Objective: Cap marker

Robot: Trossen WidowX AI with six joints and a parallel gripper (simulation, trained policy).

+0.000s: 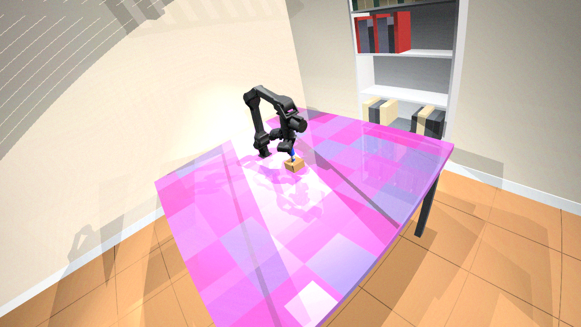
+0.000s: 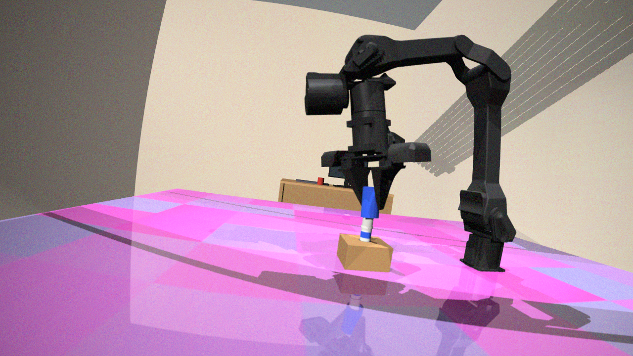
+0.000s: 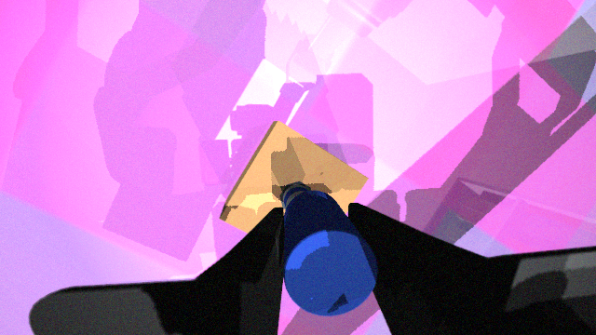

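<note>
Right now the tan holder block is 1 cm ahead of my gripper tip and 7 cm below it. The rest, counted from my gripper tip: blue cap 1 cm ahead, 1 cm above.
</note>
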